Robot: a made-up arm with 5 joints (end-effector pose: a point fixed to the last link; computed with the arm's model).
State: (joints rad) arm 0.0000 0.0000 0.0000 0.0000 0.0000
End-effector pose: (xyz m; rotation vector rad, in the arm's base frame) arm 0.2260 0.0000 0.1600 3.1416 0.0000 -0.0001
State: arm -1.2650 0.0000 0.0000 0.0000 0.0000
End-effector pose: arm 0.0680 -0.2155 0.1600 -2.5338 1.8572 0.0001
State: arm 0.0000 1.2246 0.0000 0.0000 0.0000
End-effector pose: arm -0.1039 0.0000 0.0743 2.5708 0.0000 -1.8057
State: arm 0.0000 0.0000 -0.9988 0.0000 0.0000
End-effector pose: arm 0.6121 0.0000 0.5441 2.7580 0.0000 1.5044
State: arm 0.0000 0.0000 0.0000 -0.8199 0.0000
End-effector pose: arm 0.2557 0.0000 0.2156 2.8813 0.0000 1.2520
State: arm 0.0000 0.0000 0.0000 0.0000 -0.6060
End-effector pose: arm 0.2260 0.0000 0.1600 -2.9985 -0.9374 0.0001
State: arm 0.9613 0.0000 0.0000 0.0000 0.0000
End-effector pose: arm 0.1294 0.1853 0.1600 2.7856 1.4525 -0.0001
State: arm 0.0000 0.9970 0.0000 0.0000 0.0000
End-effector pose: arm -0.0386 0.0000 0.0580 2.7592 0.0000 -1.5021
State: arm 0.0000 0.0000 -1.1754 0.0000 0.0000
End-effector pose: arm 0.6321 0.0000 0.6424 2.6146 0.0000 1.7417
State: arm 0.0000 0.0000 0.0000 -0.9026 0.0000
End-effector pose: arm 0.2560 0.0000 0.2221 2.8271 0.0000 1.3700
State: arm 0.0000 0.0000 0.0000 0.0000 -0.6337
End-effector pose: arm 0.2260 0.0000 0.1600 -2.9852 -0.9788 0.0001
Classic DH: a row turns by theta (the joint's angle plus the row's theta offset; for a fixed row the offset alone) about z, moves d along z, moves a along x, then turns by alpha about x. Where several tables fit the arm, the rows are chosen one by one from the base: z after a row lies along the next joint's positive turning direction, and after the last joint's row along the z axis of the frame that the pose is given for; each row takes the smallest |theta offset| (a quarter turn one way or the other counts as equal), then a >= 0, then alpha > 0; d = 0 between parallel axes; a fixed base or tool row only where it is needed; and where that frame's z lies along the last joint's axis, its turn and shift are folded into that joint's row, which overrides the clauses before.
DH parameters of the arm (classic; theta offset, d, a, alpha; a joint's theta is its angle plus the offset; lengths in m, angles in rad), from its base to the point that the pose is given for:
joint 1: 0 0.352 0 -1.5708
joint 2: -1.3837 0 0.3603 0
joint 3: -0.4105 0 -0.4963 0
joint 4: -1.3473 0 -0.049 1.5708
joint 5: 3.1416 0.062 0 0

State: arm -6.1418 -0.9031 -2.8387 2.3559 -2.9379
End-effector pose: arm -0.5253 -0.0748 0.9979 0.0549 1.7616 0.2512
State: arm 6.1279 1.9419 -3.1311 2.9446 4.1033
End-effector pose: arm 0.7170 -0.1123 0.0462 -0.7519 -1.2034 0.6704
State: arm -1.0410 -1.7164 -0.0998 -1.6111 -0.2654
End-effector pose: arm 0.0092 -0.0158 0.6369 -0.3052 0.1247 1.8211
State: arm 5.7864 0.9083 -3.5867 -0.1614 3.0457
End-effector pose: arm 0.3603 -0.1953 1.0728 0.0610 0.3002 -0.5881
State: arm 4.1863 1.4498 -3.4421 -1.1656 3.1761
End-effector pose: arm -0.3546 -0.6107 0.6877 -0.0171 -0.0094 -2.0623
